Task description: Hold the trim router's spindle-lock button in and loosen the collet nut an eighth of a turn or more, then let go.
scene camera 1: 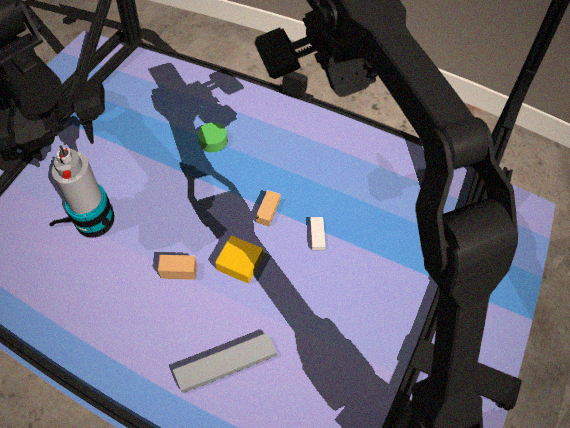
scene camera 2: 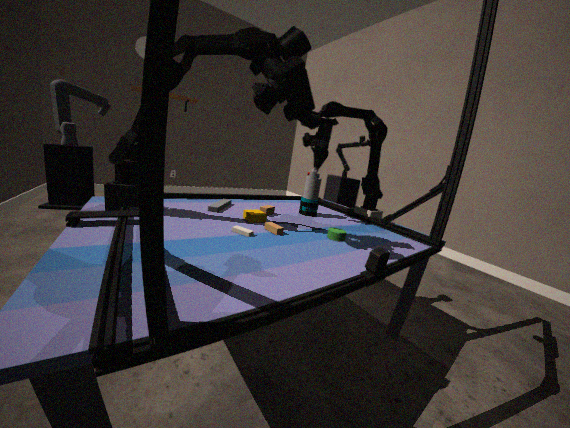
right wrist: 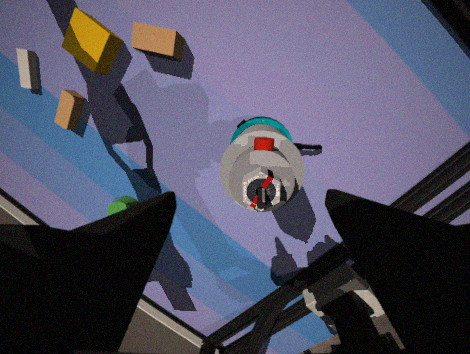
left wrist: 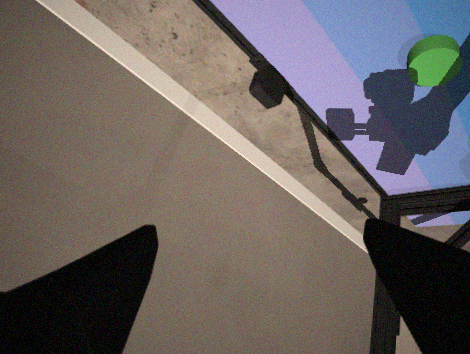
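Where they show: left gripper, between the fingertips: (scene camera 2: 313, 119) (left wrist: 260, 232); right gripper, between the fingertips: (scene camera 1: 66, 150) (scene camera 2: 315, 168) (right wrist: 250, 197); left arm's base, origin of its link: (scene camera 2: 126, 182); right arm's base, origin of its link: (scene camera 2: 369, 208) (right wrist: 347, 309).
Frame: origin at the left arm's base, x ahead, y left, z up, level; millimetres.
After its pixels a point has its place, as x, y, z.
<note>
The trim router (scene camera 1: 80, 192) {652, 56, 45} (scene camera 2: 312, 187) {668, 17, 37} (right wrist: 227, 167) {664, 27, 76} stands upright, its grey body on a teal and black base. Its red spindle-lock button (scene camera 1: 66, 174) {660, 63, 93} (right wrist: 264, 144) {663, 62, 95} is on the side of the upper body, and the collet nut (scene camera 1: 63, 156) {678, 49, 111} (right wrist: 247, 188) {679, 38, 105} is at the top, with red marks across it. My right gripper (right wrist: 250, 197) {682, 39, 114} is open and empty, pointing down at the router's top, one finger on each side of the nut in the right wrist view. Its exact height above the nut is unclear. My left gripper (scene camera 1: 314, 67) (left wrist: 260, 232) {461, -307, 229} is open and empty, high up and far from the router.
A green disc (scene camera 1: 213, 137) {635, -229, -59} (scene camera 2: 336, 234) {626, -258, -64} (left wrist: 433, 65) {640, -236, -59}, a yellow block (scene camera 1: 239, 259) {412, -66, -56} (right wrist: 91, 42) {426, -65, -56}, two orange blocks (scene camera 1: 177, 266) {480, 13, -54} (scene camera 1: 269, 207) {446, -180, -64}, a white block (scene camera 1: 317, 233) {351, -198, -72} and a long grey bar (scene camera 1: 225, 362) {311, 79, -66} lie on the striped table. Black frame posts (scene camera 2: 157, 150) {199, -563, 124} stand around it.
</note>
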